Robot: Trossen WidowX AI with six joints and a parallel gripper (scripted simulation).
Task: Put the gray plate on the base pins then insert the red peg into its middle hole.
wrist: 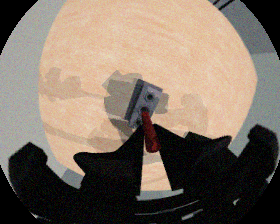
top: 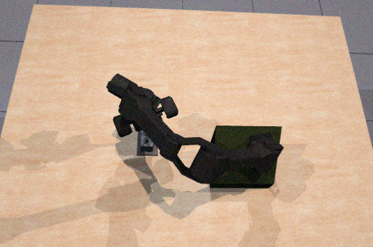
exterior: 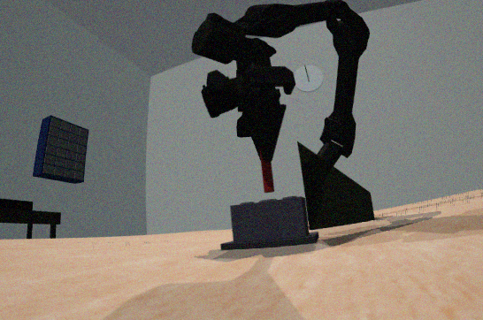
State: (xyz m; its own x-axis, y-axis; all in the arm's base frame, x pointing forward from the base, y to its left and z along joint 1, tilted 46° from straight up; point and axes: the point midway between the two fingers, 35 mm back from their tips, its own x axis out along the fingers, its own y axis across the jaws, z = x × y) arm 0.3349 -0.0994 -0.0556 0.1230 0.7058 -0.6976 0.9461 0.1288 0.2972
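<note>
My gripper tip is right at the red peg. Also, from my gripper tip: base 100 mm below; gray plate 70 mm below.
</note>
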